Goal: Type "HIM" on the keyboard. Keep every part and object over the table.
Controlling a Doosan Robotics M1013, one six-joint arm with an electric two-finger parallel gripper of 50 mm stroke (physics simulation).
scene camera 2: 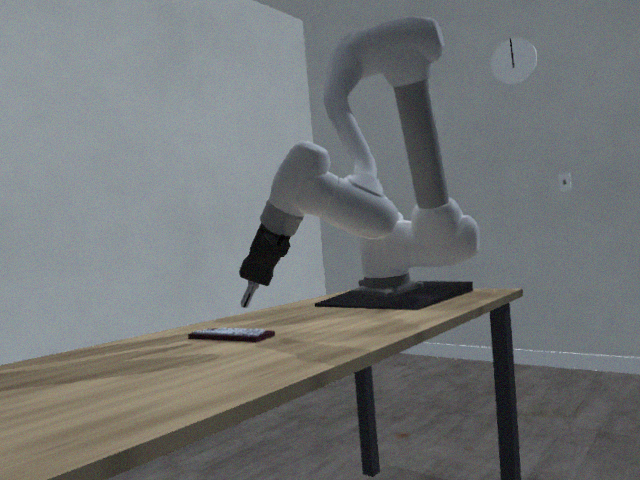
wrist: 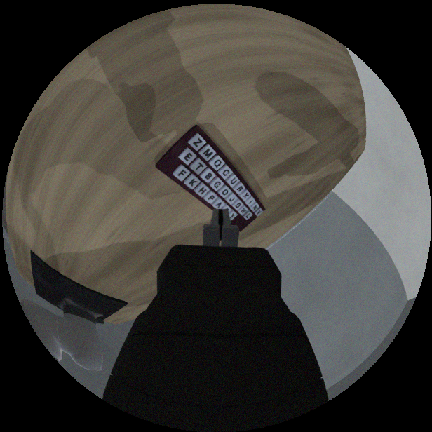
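Observation:
A dark red keyboard with white letter keys in three rows lies flat on the table. In the wrist view the H key is in the row nearest the gripper. The M key and the small I key are in the farthest row. My gripper is shut and empty. It is tilted, with its tips in the air above the table. In the wrist view the tips overlap the keyboard's near edge between the A and Y keys, hiding the S key.
The wooden table carries the arm's base on a black plate. The table's long edge runs along the near side in the scene view. Shadows fall across the table top. A wall stands behind.

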